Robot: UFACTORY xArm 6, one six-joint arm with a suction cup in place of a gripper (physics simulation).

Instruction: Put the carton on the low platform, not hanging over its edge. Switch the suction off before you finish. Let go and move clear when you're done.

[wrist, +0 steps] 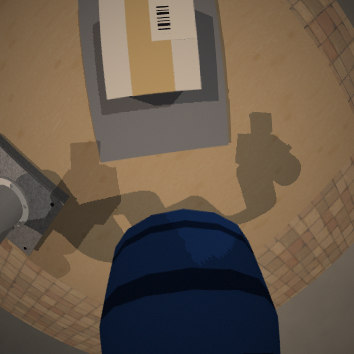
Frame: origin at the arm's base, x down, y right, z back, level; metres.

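Where they show: hand, tool point: [182, 264]; arm's base, link origin: [8, 201].
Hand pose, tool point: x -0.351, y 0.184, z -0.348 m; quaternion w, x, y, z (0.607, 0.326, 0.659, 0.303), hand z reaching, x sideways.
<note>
Things, the pixels of their centre, and the offset from my tool point. Level surfaces: height alone.
- carton, body centre: [148, 39] dx +0.276, dy -0.074, dz -0.080 m
- grey low platform, body centre: [152, 65] dx +0.358, dy -0.051, dz -0.058 m
- tan round surface, surface height: dx +0.383 m
The carton [152, 65], white with a tan stripe and a barcode label, is at the top of the wrist view, on the grey low platform [165, 131]. Its near, left and right edges lie inside the platform's visible edges, with dark shadow around them. The far ends of both are cut off by the view's top, so the carton's far edge cannot be judged. My dark blue suction gripper [185, 225] is at the bottom centre, apart from the carton and off the platform's near edge. It holds nothing that shows; its mouth is hidden.
A grey metal base plate [36, 212] with a round grey column [9, 205] stands at the left edge. The tan round surface [185, 180] has a tiled border [305, 220]. Arm shadows fall between the platform and my gripper and to the right.
</note>
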